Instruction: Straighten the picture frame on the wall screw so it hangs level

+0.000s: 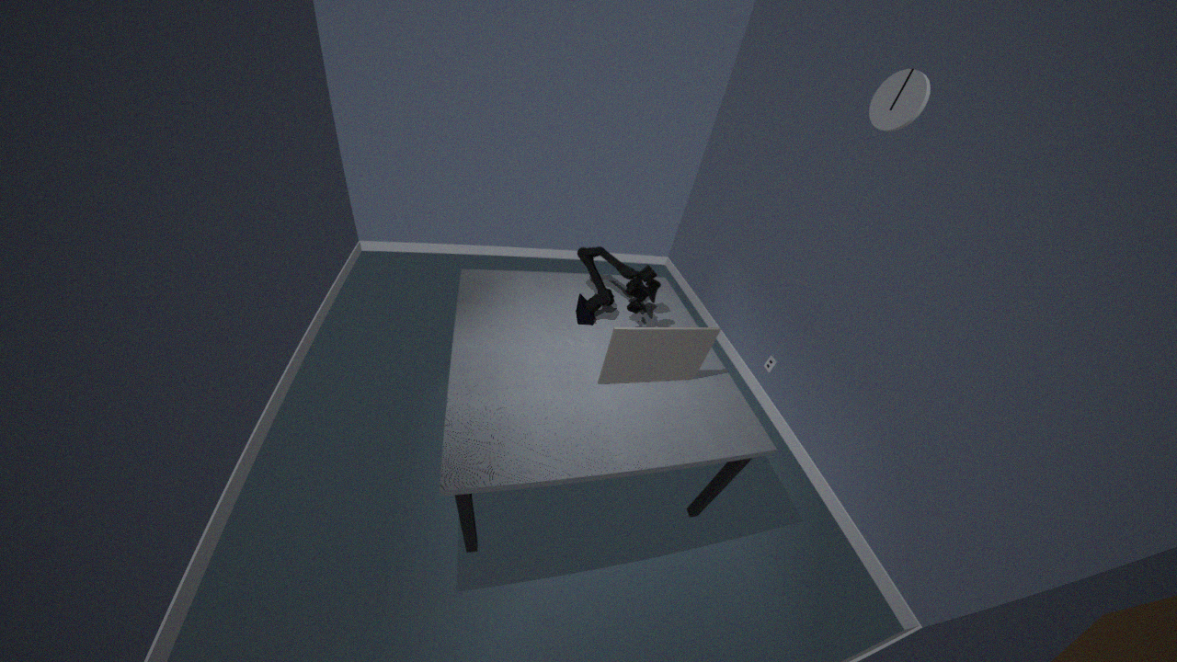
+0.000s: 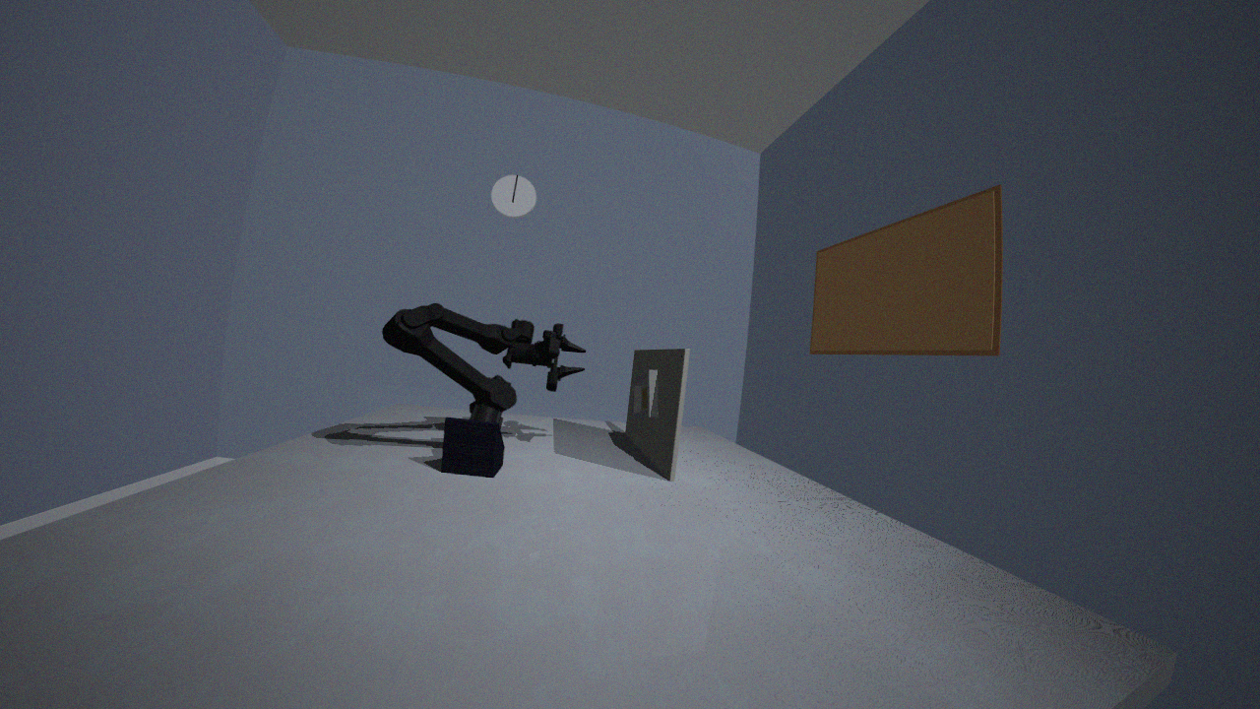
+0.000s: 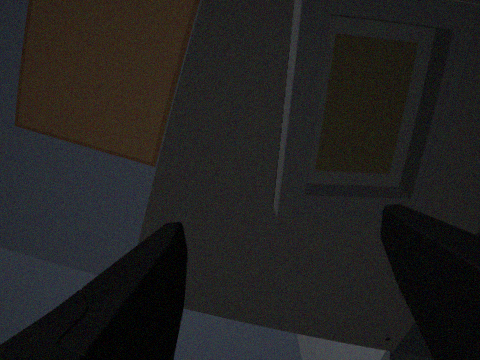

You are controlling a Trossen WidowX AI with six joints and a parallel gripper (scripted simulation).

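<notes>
My gripper tip is 190 mm short of the picture frame, 90 mm above it and 30 mm to the left of it. From my gripper tip the other things lie so: wall panel 200 mm ahead, 100 mm below, 20 mm to the right.
</notes>
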